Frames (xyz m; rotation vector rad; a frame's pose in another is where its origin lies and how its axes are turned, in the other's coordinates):
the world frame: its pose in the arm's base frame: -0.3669 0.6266 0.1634 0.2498 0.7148 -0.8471
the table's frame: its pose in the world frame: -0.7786 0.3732 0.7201 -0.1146 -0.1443 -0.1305
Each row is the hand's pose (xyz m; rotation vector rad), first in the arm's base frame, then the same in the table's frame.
Working: the arm's base frame: its pose in the table's frame: 1.4024 -0.2490 -0.6193 -0.0389 -0.6469 0.9348

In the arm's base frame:
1: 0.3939 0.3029 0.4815 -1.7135 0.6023 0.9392
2: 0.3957 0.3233 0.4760 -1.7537 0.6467 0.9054
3: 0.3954 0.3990 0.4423 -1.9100 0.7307 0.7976
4: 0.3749 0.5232 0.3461 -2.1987 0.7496 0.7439
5: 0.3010 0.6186 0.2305 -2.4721 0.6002 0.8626
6: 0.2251 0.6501 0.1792 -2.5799 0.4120 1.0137
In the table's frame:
1: 1.0891 0.1177 -0.1232 -2.2065 -0.6728 0.8826
2: 1.0778 0.1328 -0.1329 -2.2391 -0.6395 0.8196
3: 1.0400 0.1866 -0.1833 -2.3453 -0.5969 0.6095
4: 0.9914 0.2696 -0.3091 -2.5642 -0.6352 0.3539
5: 0.9518 0.2994 -0.4687 -2.8103 -0.8174 0.2507
6: 0.9240 0.2734 -0.5578 -2.9337 -1.0122 0.2947

